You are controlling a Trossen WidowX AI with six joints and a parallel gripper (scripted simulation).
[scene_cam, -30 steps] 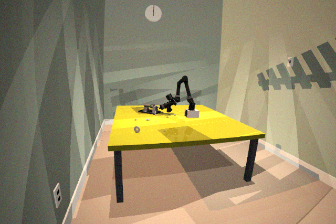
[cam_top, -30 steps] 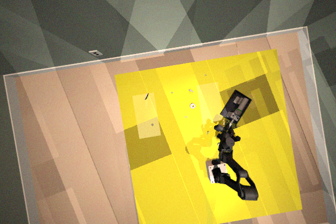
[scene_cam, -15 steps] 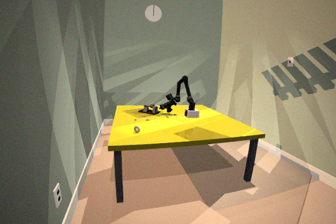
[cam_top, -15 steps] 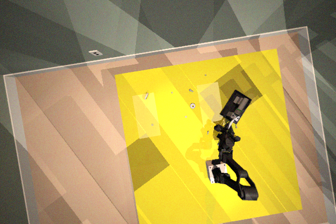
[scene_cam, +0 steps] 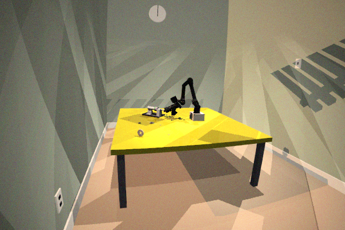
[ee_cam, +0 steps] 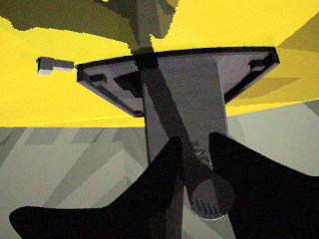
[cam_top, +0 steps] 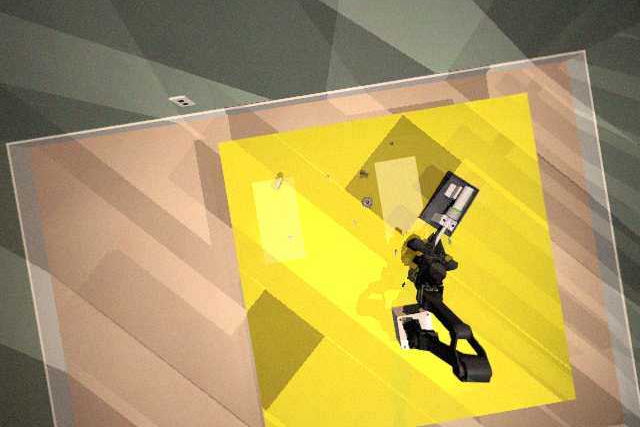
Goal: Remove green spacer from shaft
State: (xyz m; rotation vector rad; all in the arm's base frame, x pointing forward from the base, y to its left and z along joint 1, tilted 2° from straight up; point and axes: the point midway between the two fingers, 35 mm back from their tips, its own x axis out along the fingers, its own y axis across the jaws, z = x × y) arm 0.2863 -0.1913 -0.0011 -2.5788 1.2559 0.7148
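My gripper tip is now 4 cm to the left of the grey shaft, 3 cm short of it and 2 cm below it. The rest, counted from my gripper tip: green spacer: 9 cm to the right, 7 cm ahead, 2 cm above.
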